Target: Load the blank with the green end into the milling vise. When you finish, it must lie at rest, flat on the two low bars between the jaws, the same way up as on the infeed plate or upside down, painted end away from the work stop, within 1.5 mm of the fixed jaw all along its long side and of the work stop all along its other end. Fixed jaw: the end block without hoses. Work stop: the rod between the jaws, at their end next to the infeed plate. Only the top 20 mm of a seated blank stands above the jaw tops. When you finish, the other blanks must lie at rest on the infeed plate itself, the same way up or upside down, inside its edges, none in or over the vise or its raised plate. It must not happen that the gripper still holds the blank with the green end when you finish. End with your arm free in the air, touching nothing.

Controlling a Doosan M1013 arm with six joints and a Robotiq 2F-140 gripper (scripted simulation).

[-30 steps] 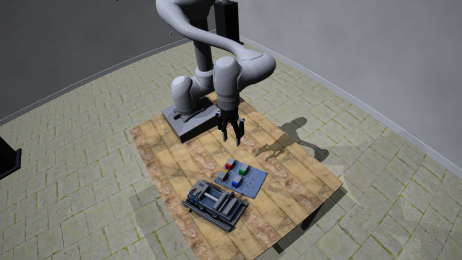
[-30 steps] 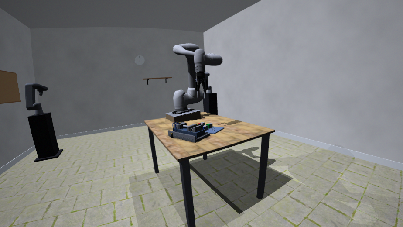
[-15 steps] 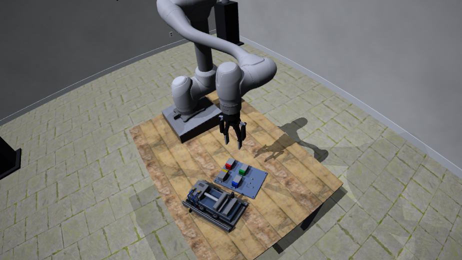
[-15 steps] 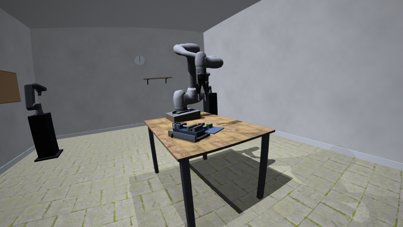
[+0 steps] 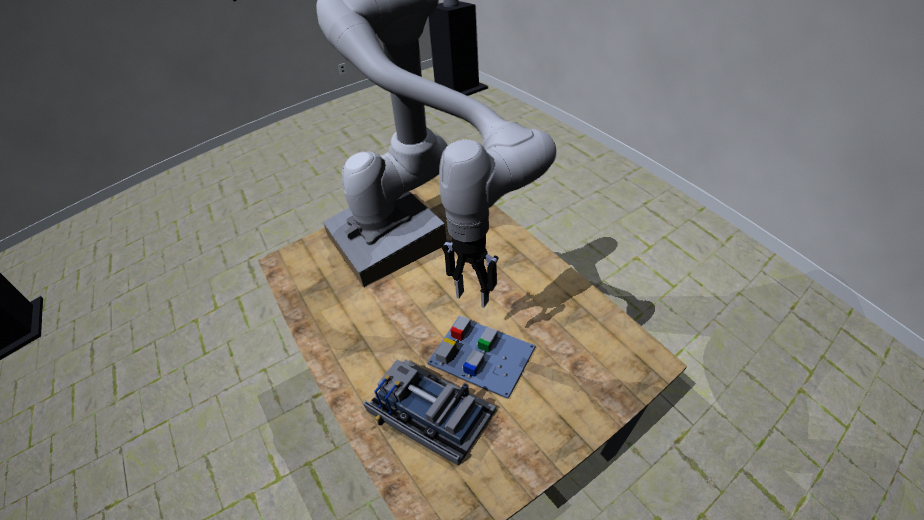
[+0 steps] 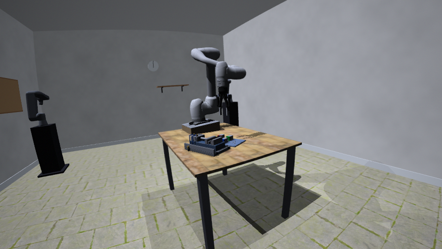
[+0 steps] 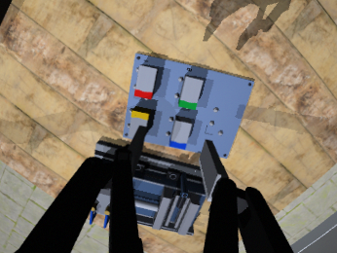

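Now: the blue-ended blank 50 mm ahead of my hand, 50 mm to the right of it and 230 mm below it. Also, from my hand: yellow-ended blank (30 mm behind, 80 mm to the right, 230 mm below); then work stop rod (130 mm ahead, 150 mm to the right, 170 mm below); then red-ended blank (70 mm behind, 230 mm below).
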